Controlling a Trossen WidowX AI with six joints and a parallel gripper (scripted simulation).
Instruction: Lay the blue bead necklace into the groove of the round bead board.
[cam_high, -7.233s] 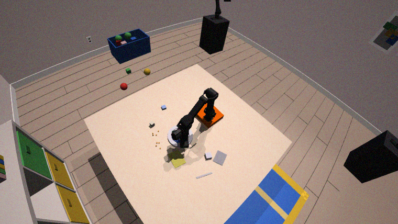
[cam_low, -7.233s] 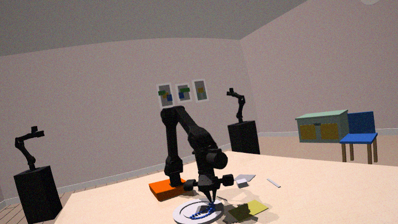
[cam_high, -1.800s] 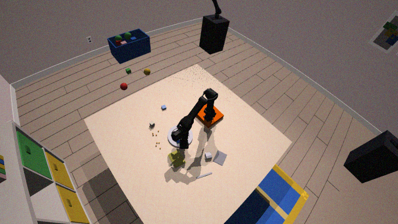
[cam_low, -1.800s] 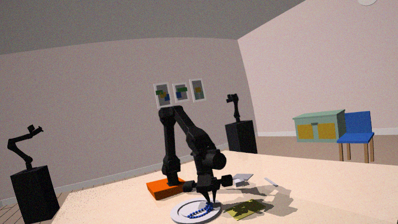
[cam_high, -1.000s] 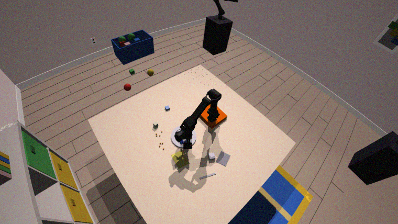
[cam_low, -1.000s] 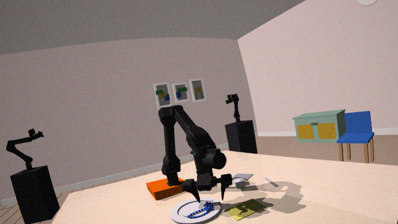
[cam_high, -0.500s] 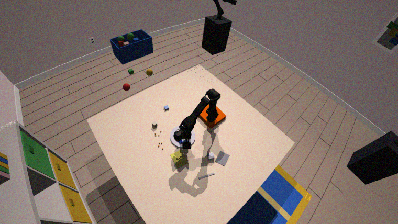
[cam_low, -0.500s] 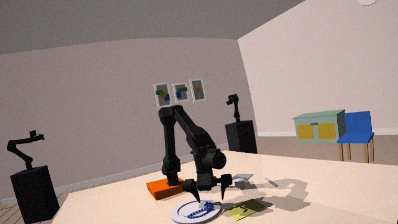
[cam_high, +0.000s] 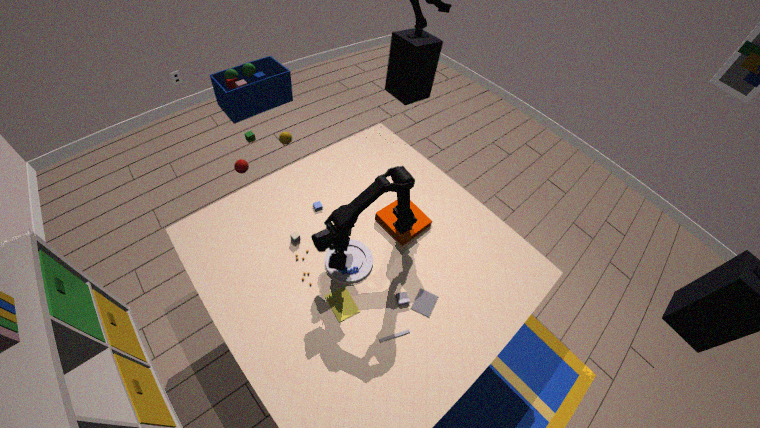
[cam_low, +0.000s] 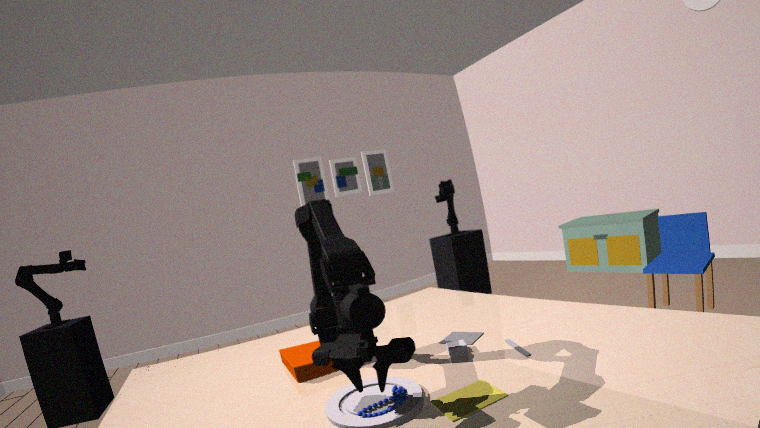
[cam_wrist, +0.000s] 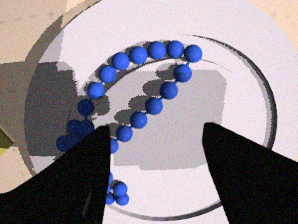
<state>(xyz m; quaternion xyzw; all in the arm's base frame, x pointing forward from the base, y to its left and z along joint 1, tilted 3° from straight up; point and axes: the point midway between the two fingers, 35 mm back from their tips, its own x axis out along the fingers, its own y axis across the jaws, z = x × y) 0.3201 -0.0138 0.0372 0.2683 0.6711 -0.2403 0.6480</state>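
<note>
Right now the round bead board is 40 mm behind my gripper tip, 10 mm to the left of it and 40 mm below it. From my gripper tip the other things lie so: yellow sheet (90 mm ahead, 150 mm to the left, 50 mm below); then small grey block (110 mm behind, 270 mm to the left, 40 mm below); then pale cube (100 mm ahead, 200 mm to the right, 30 mm below).
</note>
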